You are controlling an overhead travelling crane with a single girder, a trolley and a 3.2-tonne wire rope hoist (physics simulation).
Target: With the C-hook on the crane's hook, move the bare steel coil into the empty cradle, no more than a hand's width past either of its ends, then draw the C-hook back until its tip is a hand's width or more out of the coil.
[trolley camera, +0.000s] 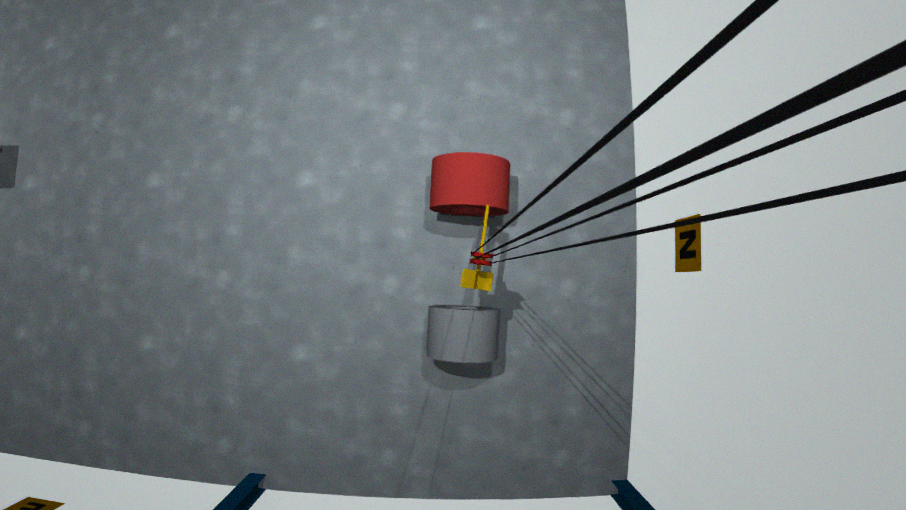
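The bare steel coil [462, 333] is grey and lies on its side in the lower middle of the trolley camera view. The yellow C-hook [484, 228] hangs from the red hook block [481, 258] between the bare coil and a red coil. Its broad yellow block is on the bare coil's side, and its thin arm points up the view to the near edge of the red coil. No coil hangs on it. Its height and lower arm cannot be made out. A grey object [7, 166], perhaps the cradle, is cut off at the left edge.
The red coil [470, 181] lies above the C-hook in the view, its axis roughly in line with the bare coil's. Dark hoist ropes run to the upper right. Pale walls with yellow signs [687, 243] border the floor at the right and bottom, with blue columns [244, 490] below.
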